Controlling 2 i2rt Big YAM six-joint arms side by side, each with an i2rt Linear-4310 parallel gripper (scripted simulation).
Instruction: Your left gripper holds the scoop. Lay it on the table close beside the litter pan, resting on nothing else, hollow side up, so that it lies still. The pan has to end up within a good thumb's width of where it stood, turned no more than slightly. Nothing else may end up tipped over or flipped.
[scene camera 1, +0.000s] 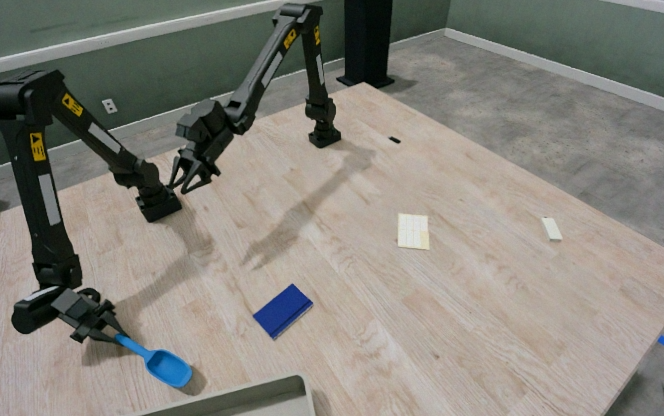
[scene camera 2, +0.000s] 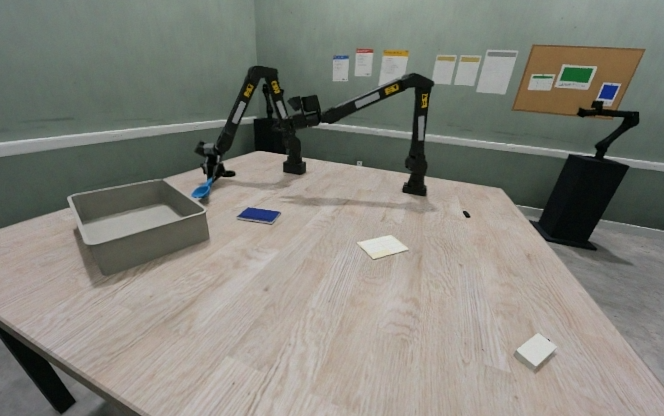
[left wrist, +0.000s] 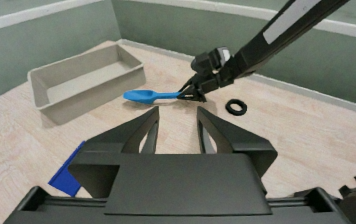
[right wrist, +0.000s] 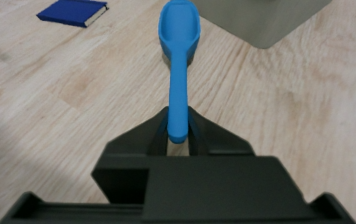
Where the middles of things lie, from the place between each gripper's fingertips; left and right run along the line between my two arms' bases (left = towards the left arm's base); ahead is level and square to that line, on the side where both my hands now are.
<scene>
Now: the blue scoop (scene camera 1: 165, 366) 8 cm ahead of my right hand (scene camera 1: 127, 342), 4 cm to the left of it and 1 cm below it. Round my right hand: cream card (scene camera 1: 412, 229) (15 cm ahead, 82 cm to the left, 4 cm below); blue notebook (scene camera 1: 282, 311) (14 cm ahead, 35 cm to the left, 4 cm below); grey litter pan (left wrist: 84, 81) (38 cm ahead, 8 cm to the left).
Now: left hand 21 cm short of the blue scoop, 22 cm to the left of it and 26 cm above it. Round my left hand: cream card (28 cm ahead, 56 cm to the left, 29 cm below); blue notebook (27 cm ahead, 9 cm to the left, 28 cm below); grey litter pan (51 cm ahead, 19 cm to the right, 25 cm below).
</scene>
